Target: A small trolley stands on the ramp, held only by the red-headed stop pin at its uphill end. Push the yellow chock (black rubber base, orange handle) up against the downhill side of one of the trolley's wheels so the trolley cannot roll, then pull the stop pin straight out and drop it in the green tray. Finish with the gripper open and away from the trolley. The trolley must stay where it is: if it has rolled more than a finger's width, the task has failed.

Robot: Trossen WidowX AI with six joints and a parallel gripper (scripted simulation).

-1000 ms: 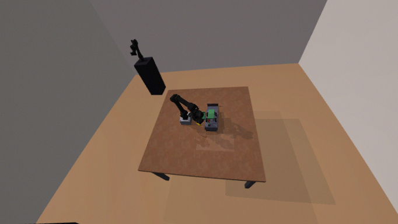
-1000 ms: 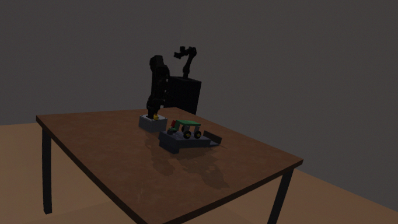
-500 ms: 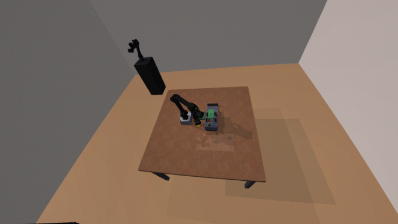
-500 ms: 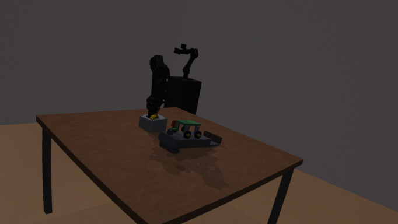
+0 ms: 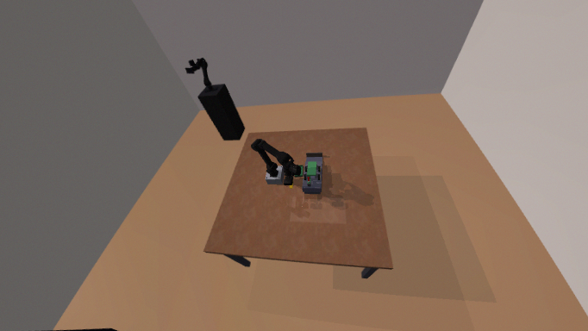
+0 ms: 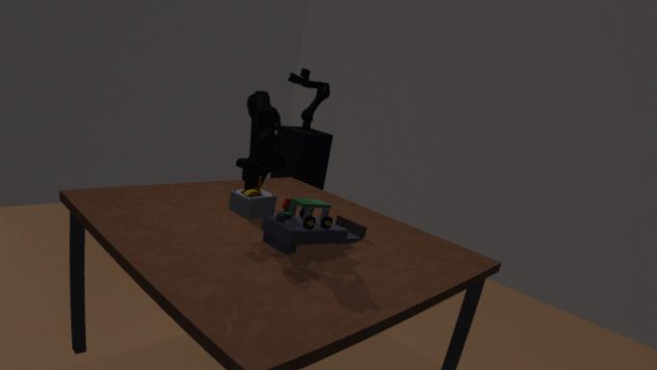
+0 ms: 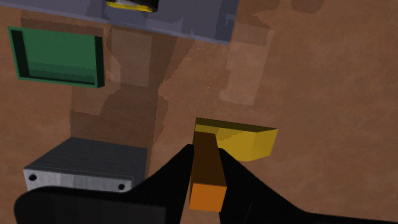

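The stop pin lies 130 mm ahead of my gripper tip, 30 mm to the left of it and 50 mm below it. From my gripper tip the other things lie so: yellow-orange chock: 20 mm to the right, 10 mm below; grey ramp: 140 mm ahead, 140 mm to the left, 130 mm below; trolley: 140 mm ahead, 130 mm to the left, 60 mm below.
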